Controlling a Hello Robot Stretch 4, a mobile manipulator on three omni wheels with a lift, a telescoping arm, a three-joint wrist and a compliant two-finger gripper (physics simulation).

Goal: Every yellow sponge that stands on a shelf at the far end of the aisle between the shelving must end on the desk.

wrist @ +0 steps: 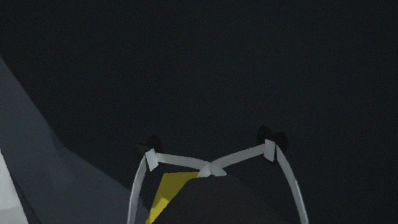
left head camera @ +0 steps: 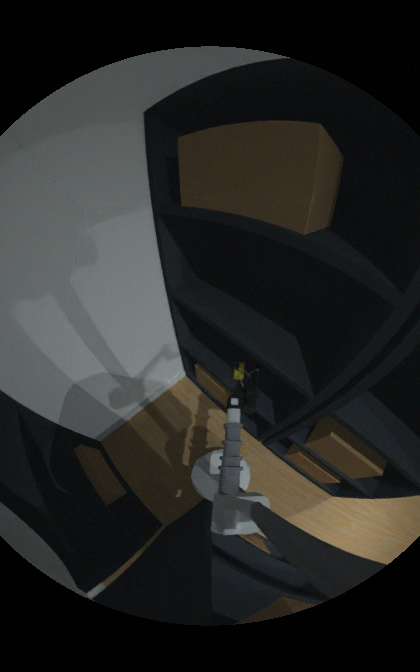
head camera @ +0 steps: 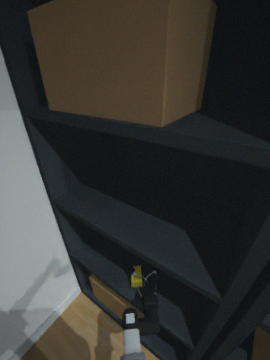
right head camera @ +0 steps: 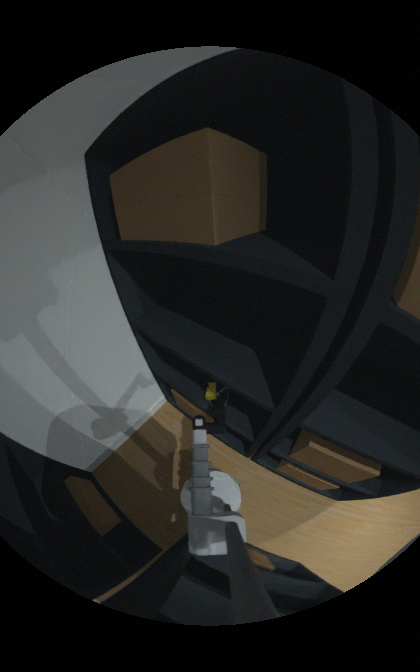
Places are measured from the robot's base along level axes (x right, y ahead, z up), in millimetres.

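Pixels of known places: gripper, fingertip midpoint: (wrist: 209,142) (head camera: 143,265).
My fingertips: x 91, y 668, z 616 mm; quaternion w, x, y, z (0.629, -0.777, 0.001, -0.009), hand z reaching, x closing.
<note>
For each thing: its top centre in the pictures, then the offset to it from my fingertips. Level surfaces: height alone.
- yellow sponge at its top centre: (wrist: 179,194) (head camera: 136,273) dx -42, dy -7, dz -65 mm
- low shelf board at its surface level: dz -110 mm
- large brown box at its top centre: (head camera: 119,6) dx -70, dy +77, dz +1074 mm
- flat brown box at its top centre: (head camera: 126,278) dx -99, dy +101, dz -298 mm
A yellow sponge (head camera: 136,278) (left head camera: 239,371) (right head camera: 211,391) stands on a low shelf board (head camera: 172,307) of the dark shelving unit, above a flat brown box. In the wrist view, part of the sponge (wrist: 172,187) shows low in the picture, behind the left finger's strip and the dark gripper body, which hides the rest. My gripper (head camera: 144,273) (left head camera: 249,371) (wrist: 209,142) is open with its tips wide apart. It reaches into the bay with its left finger overlapping the sponge in the head views. Whether they touch is not clear. The desk does not show.
A large brown box (head camera: 110,60) (left head camera: 250,175) stands on an upper shelf. The flat brown box (head camera: 112,297) lies on the bottom shelf. An empty middle shelf board (head camera: 130,215) hangs above the gripper. A white wall (head camera: 25,215) is at the left. More shelving with boxes (left head camera: 345,450) is at the right.
</note>
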